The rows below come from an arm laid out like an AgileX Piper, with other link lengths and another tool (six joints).
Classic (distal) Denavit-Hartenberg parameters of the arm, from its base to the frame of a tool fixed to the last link. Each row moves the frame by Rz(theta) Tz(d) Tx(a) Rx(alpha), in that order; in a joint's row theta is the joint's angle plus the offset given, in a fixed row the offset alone. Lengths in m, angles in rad.
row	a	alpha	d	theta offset
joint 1	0.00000	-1.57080	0.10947	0.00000
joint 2	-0.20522	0.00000	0.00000	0.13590
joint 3	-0.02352	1.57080	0.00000	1.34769
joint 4	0.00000	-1.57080	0.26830	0.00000
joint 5	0.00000	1.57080	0.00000	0.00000
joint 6	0.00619	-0.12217	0.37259	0.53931
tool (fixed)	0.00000	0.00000	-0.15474	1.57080
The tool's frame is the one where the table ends.
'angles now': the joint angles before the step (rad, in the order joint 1, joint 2, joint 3, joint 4, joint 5, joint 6). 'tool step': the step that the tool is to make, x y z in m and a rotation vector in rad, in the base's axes. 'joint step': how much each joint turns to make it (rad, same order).
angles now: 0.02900, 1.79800, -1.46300, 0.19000, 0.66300, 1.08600
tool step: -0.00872, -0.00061, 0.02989, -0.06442, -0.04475, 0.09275
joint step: 0.00001, -0.08100, -0.00001, -0.00001, 0.05202, -0.10798
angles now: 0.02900, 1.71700, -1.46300, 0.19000, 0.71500, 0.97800
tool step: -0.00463, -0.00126, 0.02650, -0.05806, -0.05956, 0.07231
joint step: 0.00000, -0.06598, -0.00002, 0.00000, 0.02000, -0.09200
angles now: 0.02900, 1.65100, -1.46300, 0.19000, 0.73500, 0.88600
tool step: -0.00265, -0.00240, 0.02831, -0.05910, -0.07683, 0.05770
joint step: 0.00001, -0.06501, 0.00001, -0.00501, 0.00000, -0.08099
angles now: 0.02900, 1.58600, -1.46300, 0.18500, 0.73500, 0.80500
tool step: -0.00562, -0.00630, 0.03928, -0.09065, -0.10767, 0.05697
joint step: 0.00001, -0.09002, 0.00002, -0.02701, -0.00501, -0.08898
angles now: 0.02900, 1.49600, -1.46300, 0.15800, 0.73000, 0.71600
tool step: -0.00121, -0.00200, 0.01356, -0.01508, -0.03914, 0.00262
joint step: 0.00002, -0.02802, 0.00003, -0.01003, -0.01000, -0.00797
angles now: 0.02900, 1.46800, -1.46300, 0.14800, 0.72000, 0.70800
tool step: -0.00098, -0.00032, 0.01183, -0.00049, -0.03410, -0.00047
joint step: -0.00001, -0.02299, -0.00001, 0.00001, -0.01100, -0.00201
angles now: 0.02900, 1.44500, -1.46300, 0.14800, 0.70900, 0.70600
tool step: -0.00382, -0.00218, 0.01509, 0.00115, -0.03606, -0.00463
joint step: -0.00501, -0.03402, 0.00003, 0.00100, -0.00201, -0.00100
